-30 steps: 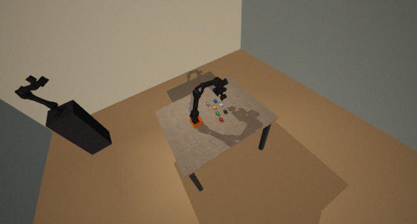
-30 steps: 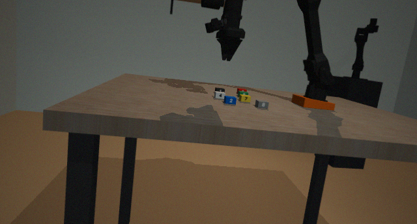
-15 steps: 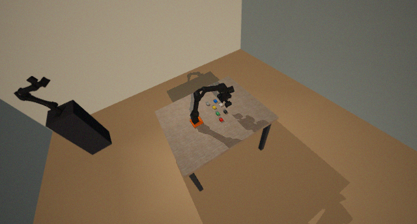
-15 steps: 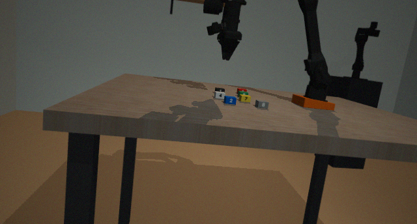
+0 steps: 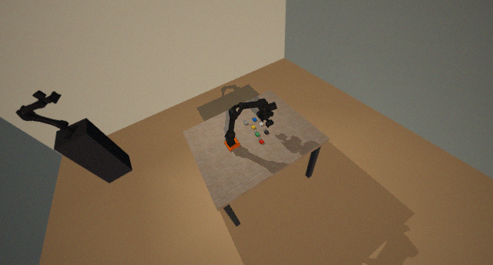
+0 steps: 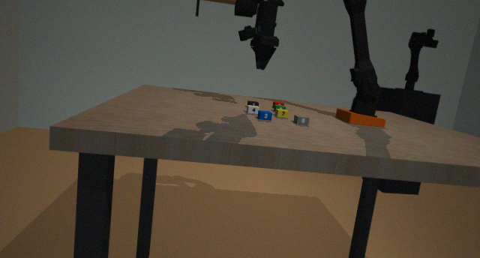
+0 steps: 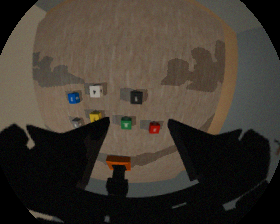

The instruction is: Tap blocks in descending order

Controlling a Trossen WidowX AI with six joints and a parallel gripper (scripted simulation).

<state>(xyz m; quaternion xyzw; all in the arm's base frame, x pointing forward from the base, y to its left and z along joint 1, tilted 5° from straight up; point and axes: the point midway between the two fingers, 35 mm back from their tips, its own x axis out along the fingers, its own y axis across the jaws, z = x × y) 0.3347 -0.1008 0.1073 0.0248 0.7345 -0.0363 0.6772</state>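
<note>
The green block is 120 mm below my gripper tip, 70 mm behind it and 40 mm to the left of it. Also, from my gripper tip: black block: 120 mm below, 10 mm ahead; red block: 120 mm below, 100 mm behind, 50 mm to the right; white block: 120 mm to the left, 120 mm below, 30 mm ahead.
</note>
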